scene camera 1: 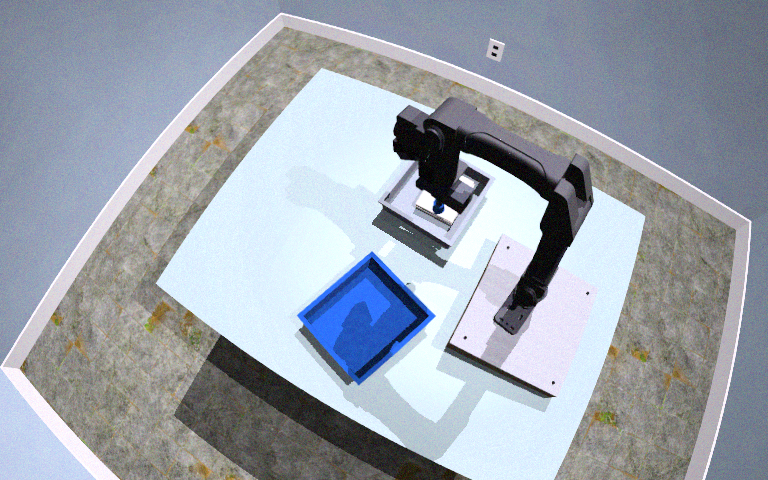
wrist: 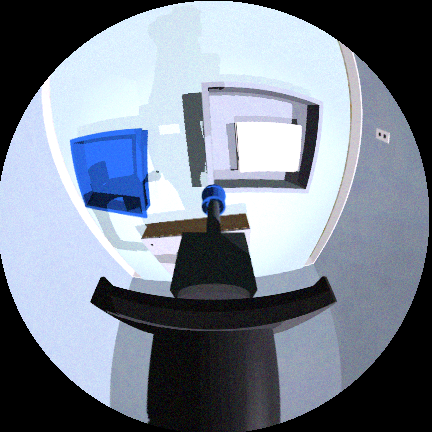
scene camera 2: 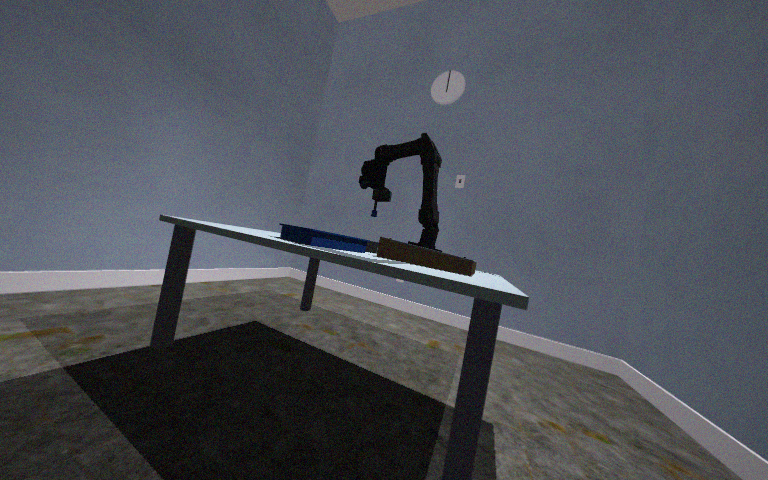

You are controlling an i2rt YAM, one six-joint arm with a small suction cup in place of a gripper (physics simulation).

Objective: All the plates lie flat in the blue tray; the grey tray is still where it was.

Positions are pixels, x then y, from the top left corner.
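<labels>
I can see a blue tray in scene camera 2 (312, 237), and scene camera 1 and the wrist view show it to me as well. On the tray, (scene camera 1: 363, 319) and (wrist: 110, 166) are the same spot.
</labels>
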